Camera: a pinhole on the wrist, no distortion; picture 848 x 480 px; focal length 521.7 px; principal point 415.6 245.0 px. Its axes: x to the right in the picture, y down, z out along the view. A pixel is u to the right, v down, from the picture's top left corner.
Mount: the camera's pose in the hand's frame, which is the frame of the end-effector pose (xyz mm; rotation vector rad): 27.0 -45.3 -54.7 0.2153 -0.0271 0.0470
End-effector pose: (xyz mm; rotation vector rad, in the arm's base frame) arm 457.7 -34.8 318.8 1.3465 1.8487 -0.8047
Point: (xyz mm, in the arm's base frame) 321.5 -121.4 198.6
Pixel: 576.1 64.3
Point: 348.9 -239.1 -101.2
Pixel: 707.8 248.2
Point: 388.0 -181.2 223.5
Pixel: 401.7 231.5
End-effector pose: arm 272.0 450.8 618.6 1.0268 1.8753 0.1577
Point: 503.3 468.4 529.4
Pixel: outside the picture
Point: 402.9 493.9 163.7
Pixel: 813.6 233.3
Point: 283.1 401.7 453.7
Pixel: 567.6 162.2
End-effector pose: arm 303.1 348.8 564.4 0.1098 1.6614 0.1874
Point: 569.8 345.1 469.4
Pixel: 497.3 378.3
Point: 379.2 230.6 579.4
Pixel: 147.3 93.0
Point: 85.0 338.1 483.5
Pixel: behind the camera
